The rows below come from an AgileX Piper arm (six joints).
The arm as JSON. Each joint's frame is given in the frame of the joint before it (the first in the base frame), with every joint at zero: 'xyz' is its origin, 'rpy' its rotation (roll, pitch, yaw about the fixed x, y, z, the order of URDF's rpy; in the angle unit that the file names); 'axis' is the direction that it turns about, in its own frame. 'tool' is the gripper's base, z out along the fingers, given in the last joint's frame.
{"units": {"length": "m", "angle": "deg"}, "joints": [
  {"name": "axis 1", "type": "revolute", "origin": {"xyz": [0.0, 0.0, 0.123], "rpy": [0.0, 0.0, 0.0]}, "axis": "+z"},
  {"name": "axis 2", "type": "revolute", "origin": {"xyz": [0.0, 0.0, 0.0], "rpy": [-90.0, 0.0, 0.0]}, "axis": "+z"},
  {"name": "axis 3", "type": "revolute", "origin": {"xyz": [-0.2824, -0.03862, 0.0], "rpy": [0.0, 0.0, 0.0]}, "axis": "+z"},
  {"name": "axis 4", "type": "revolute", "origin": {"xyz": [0.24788, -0.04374, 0.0], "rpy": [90.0, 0.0, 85.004]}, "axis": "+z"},
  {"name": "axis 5", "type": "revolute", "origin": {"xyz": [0.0, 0.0, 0.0], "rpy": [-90.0, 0.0, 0.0]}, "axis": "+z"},
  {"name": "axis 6", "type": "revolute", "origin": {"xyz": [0.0, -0.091, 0.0], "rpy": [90.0, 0.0, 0.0]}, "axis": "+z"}
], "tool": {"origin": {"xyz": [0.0, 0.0, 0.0], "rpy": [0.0, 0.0, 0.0]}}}
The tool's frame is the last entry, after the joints.
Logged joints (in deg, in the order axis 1, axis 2, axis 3, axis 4, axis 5, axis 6), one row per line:
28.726 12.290 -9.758 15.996 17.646 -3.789
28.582 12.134 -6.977 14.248 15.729 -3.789
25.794 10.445 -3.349 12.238 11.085 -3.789
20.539 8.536 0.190 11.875 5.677 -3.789
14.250 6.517 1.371 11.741 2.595 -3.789
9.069 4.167 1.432 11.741 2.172 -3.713
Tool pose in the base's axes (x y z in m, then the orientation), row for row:
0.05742 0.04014 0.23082 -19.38 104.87 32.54
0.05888 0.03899 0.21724 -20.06 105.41 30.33
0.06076 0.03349 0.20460 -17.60 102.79 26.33
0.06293 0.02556 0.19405 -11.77 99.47 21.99
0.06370 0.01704 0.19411 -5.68 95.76 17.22
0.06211 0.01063 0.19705 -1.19 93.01 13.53
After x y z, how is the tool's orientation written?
As a rotation vector, in degrees.
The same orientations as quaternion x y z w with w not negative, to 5 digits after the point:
-0.14367 0.77744 0.24123 0.56281
-0.14871 0.78143 0.22484 0.56276
-0.13201 0.77098 0.19749 0.59090
-0.08954 0.75673 0.16729 0.62559
-0.04380 0.73850 0.13280 0.65960
-0.00926 0.72366 0.10527 0.68202

